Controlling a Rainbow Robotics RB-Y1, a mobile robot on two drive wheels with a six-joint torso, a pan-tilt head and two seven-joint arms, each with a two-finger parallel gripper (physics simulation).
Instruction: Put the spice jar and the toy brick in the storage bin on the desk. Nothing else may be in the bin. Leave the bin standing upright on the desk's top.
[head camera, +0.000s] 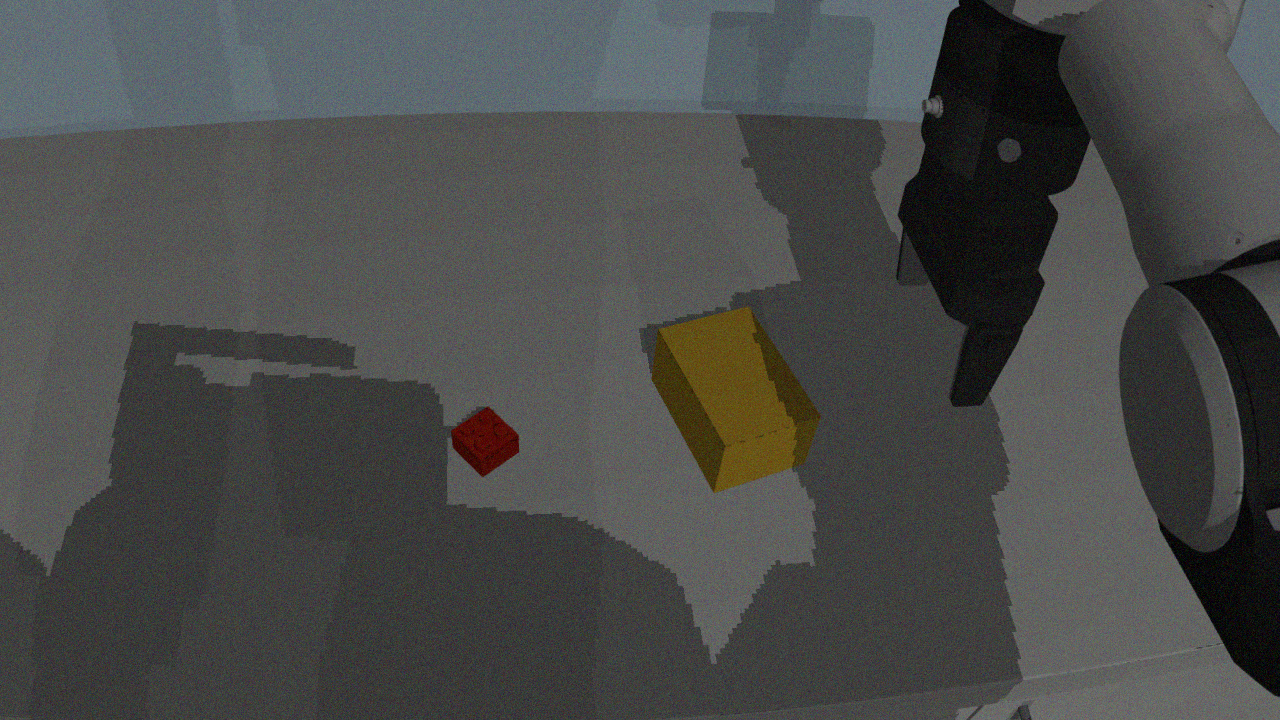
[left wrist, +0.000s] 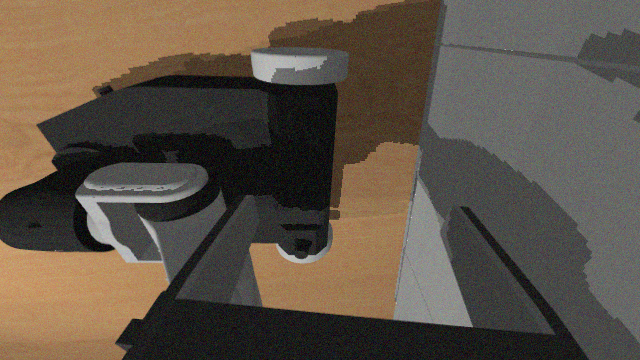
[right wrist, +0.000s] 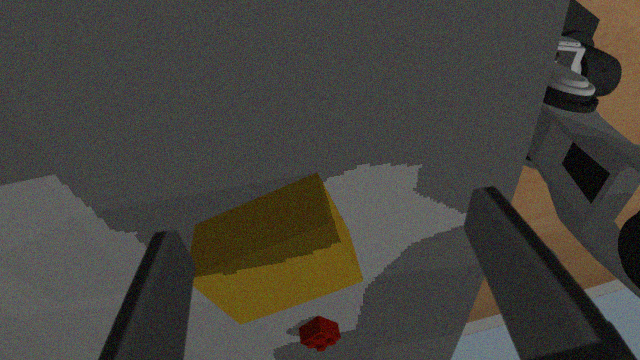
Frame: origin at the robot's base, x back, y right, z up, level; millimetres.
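Seen in the pictures: left gripper, fingertip midpoint: (left wrist: 347, 213); right gripper, fingertip midpoint: (head camera: 937, 338) (right wrist: 327, 229).
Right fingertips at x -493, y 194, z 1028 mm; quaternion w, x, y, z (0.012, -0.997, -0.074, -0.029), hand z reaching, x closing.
Pixels of each thing's top centre, then the offset from my right fingertips to it. Level surfaces: height alone.
- red toy brick at its top centre: (head camera: 484, 428) (right wrist: 321, 345) dz -94, dx +25, dy -279 mm
- grey desk at its surface level: dz -118 mm
- yellow box at its top centre: (head camera: 737, 371) (right wrist: 278, 281) dz -65, dx -17, dy -116 mm
- wooden floor at its surface level: dz -1028 mm
The red toy brick (head camera: 484, 440) (right wrist: 319, 334) lies on the grey desk (head camera: 537, 223) (right wrist: 75, 75). A yellow box (head camera: 725, 376) (right wrist: 280, 290), which may be the storage bin, rests on the desk to the right of the brick in the head view; I cannot tell whether its top is open. The spice jar does not show in these views. My right gripper (head camera: 939, 344) (right wrist: 327, 229) is open and empty, above the desk to the right of the box in the head view. My left gripper (left wrist: 347, 213) is open and empty, above the floor beside the desk.
In the left wrist view, the wooden floor (left wrist: 370, 255) meets the desk's grey side (left wrist: 525, 100), and my black base (left wrist: 300, 140) stands at the left. My base parts also show at the right wrist view's right edge. Large shadows cross the desk top.
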